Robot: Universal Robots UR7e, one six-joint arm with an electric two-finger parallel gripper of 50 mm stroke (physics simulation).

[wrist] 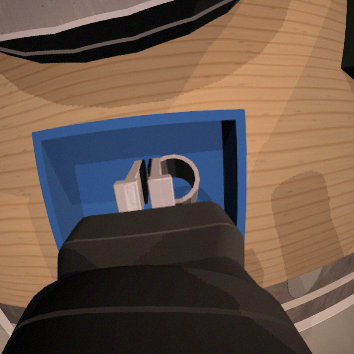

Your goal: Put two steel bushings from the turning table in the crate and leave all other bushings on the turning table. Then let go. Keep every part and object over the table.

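Frame: origin at the arm's base, x ahead, y left, z up, level; centimetres.
Where they show: gripper, between the fingertips: (148, 173).
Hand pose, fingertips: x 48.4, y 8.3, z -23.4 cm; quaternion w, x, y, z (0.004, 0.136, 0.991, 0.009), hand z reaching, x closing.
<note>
Things, the pixels of their top centre, and the offset from my fingertips. "spot": a spot on its surface instead. Level surfaces: height alone.
- grey steel bushing, centre of its top: (176, 197) dy +2.0, dx -1.3, dz +1.7 cm
- open blue crate, centre of its top: (141, 203) dy +2.6, dx +1.9, dz -2.0 cm
- turning table, a spot on its surface: (70, 14) spot: dy -15.5, dx +1.3, dz -1.7 cm
- wooden table top, height of its surface: dz -7.0 cm
My gripper (148, 173) is shut on the wall of a grey steel bushing (191, 172), a short open ring that sticks out to the right of the fingers. I hold it just above the open blue crate (140, 117), over the crate's floor. The turning table (70, 14), a grey disc with a black rim, shows at the top left beyond the crate. No other bushings are in view.
The crate sits on a wooden table top (298, 105). A dark object (348, 53) stands at the right edge. The table's grey edge (316, 298) runs along the bottom right.
</note>
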